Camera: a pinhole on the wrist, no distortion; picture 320 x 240 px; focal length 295.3 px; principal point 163.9 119.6 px. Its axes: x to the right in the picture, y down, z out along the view. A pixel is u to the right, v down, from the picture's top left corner.
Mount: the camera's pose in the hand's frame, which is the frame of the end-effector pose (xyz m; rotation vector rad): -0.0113 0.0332 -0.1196 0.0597 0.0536 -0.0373
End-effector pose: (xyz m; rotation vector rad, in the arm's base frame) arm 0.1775 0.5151 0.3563 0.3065 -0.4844 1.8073
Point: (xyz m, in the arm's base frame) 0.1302 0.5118 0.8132
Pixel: 272.8 106.3
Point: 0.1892 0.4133 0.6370
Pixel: 182.4 90.3
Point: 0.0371 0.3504 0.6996
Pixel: 183.8 186.6
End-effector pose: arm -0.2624 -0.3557 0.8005 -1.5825 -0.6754 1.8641
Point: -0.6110 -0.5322 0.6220
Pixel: outside the picture
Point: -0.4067 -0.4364 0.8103
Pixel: 103.8 172.4
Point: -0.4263 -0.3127 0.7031
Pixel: 286.3 169.5
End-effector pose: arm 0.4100 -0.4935 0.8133 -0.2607 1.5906 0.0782
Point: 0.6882 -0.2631 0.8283
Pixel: 120.0 225.2
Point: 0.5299 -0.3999 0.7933
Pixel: 167.3 177.2
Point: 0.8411 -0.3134 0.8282
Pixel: 130.5 160.9
